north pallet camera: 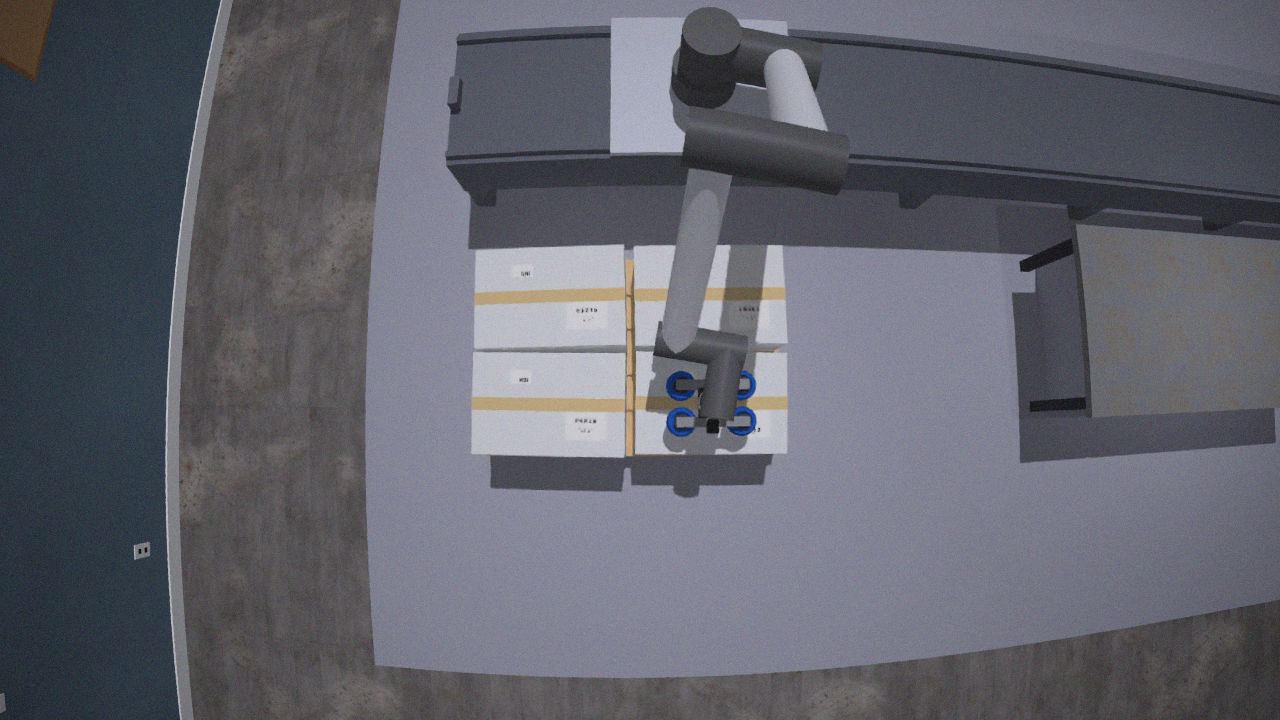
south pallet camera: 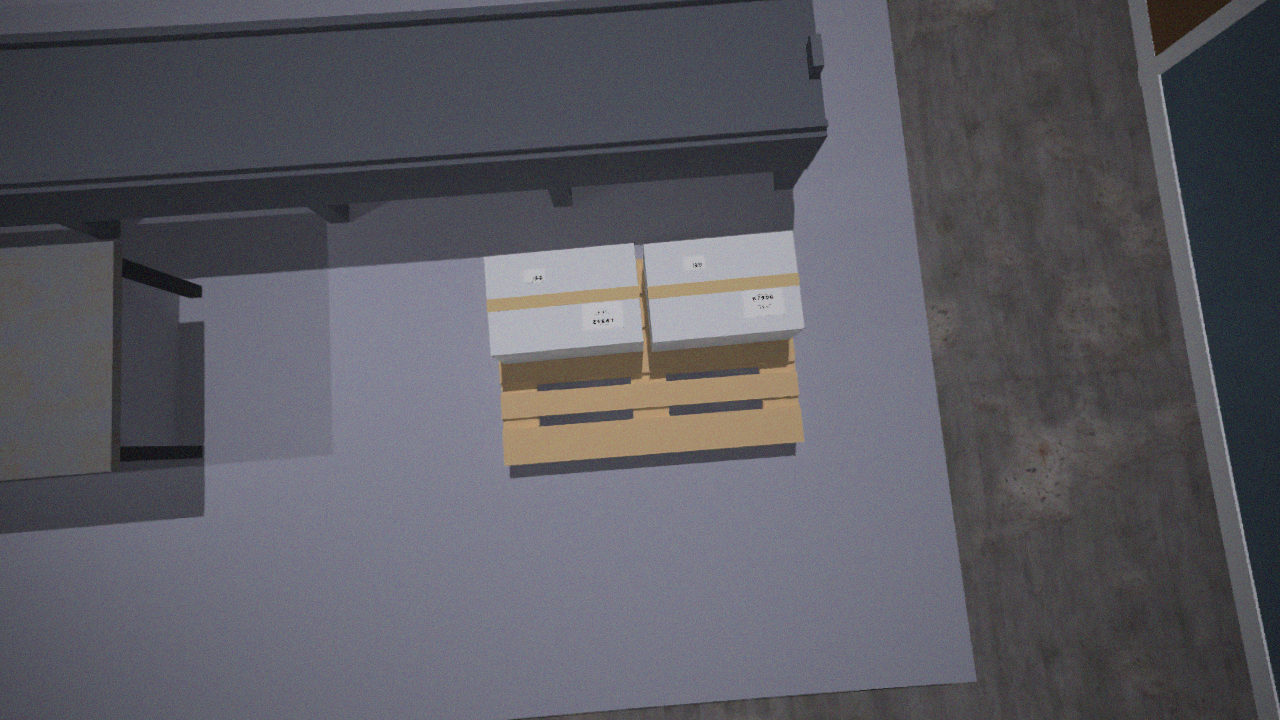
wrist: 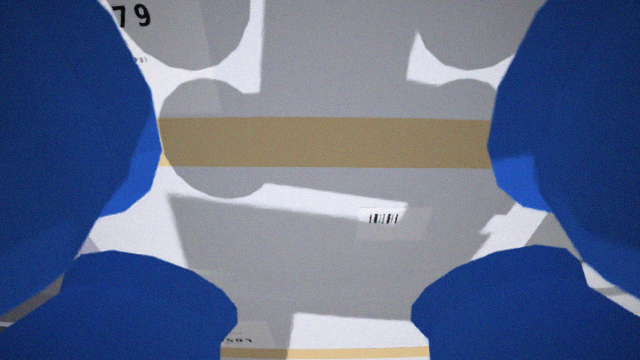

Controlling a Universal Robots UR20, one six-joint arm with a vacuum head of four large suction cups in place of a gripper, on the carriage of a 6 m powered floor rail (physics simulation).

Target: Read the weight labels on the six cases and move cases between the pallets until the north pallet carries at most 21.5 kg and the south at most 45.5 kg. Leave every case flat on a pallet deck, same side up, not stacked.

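Places are measured from the arm's base along level axes (x down, y back, z left), in metres.
Pixels of known places: hand, its tool point: (wrist: 324,236).
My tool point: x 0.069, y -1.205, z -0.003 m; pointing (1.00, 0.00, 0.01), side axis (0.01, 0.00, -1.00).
Note:
Behind a point stands the place of what it marks.
My gripper (north pallet camera: 711,402) @[z -0.003, x 0.069, y -1.205 m] (wrist: 324,210) @[z -0.003, x 0.069, y -1.205 m], four blue suction cups, hangs a little above the front-right case (north pallet camera: 773,376) @[z 0.246, x 0.185, y -1.104 m] (wrist: 320,240) @[z 0.000, x 0.184, y -1.075 m] on the north pallet (north pallet camera: 629,376) @[z -0.291, x 0.448, y -1.079 m]. Its cups hold nothing. In the wrist view part of that case's label, "79", shows; a cup hides the rest. The back-right case (north pallet camera: 653,268) @[z -0.195, x 0.159, y -0.701 m] (wrist: 350,330) @[z -0.045, x 0.159, y -0.896 m] is partly under the arm. The back-left case (north pallet camera: 537,324) @[z -0.622, x 0.147, y -0.908 m] and front-left case (north pallet camera: 528,434) @[z -0.653, x 0.144, y -1.308 m] lie flat. On the south pallet (south pallet camera: 651,440) @[z 5.199, x 0.427, y -1.346 m], a left case (south pallet camera: 537,338) @[z 4.807, x 0.161, y -0.941 m] and a right case (south pallet camera: 698,320) @[z 5.404, x 0.164, y -0.921 m] lie at the back. Their weight print is too small to read.
The floor rail (north pallet camera: 537,98) (south pallet camera: 402,98) runs behind both pallets, with the arm's white carriage (north pallet camera: 640,89) @[z -0.237, x 0.001, y -0.035 m] on it behind the north pallet. A table (north pallet camera: 1181,322) @[z 2.111, x 0.040, y -0.909 m] (south pallet camera: 53,358) @[z 3.176, x 0.040, y -0.901 m] stands between the pallets. Deck boards show along the south pallet's front half.

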